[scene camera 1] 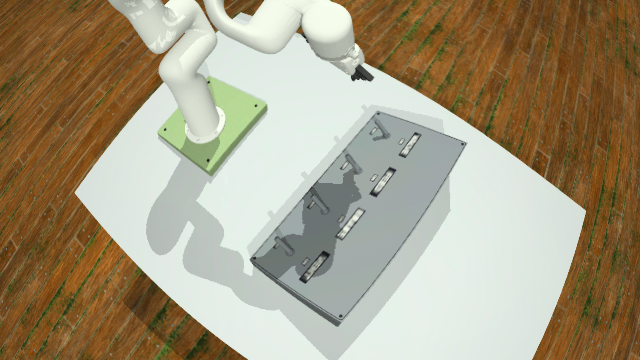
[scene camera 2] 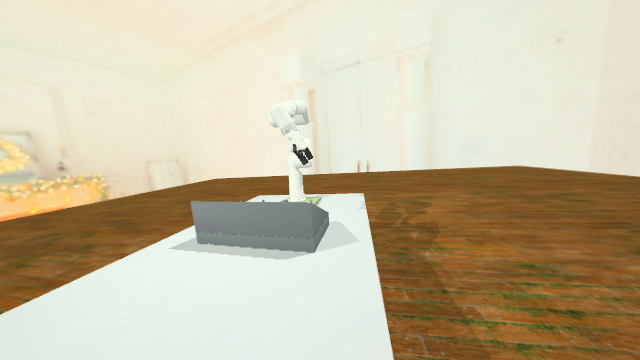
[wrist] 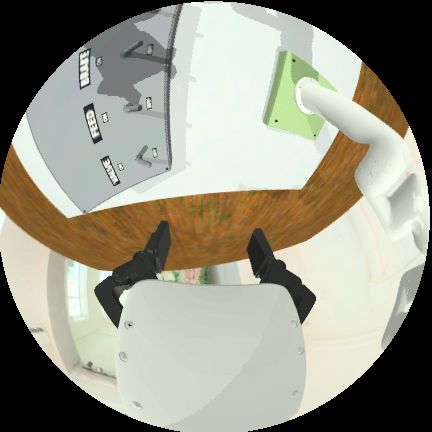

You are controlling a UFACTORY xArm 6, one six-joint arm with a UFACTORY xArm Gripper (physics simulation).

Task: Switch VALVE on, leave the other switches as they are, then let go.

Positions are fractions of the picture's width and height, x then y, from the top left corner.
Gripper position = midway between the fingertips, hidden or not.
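Grey switch panel visible at (scene camera 1: 0.53,0.71), likewise in scene camera 2 (scene camera 2: 0.46,0.63) and in the wrist view (wrist: 0.21,0.33). My gripper (wrist: 0.49,0.55) is visible too.
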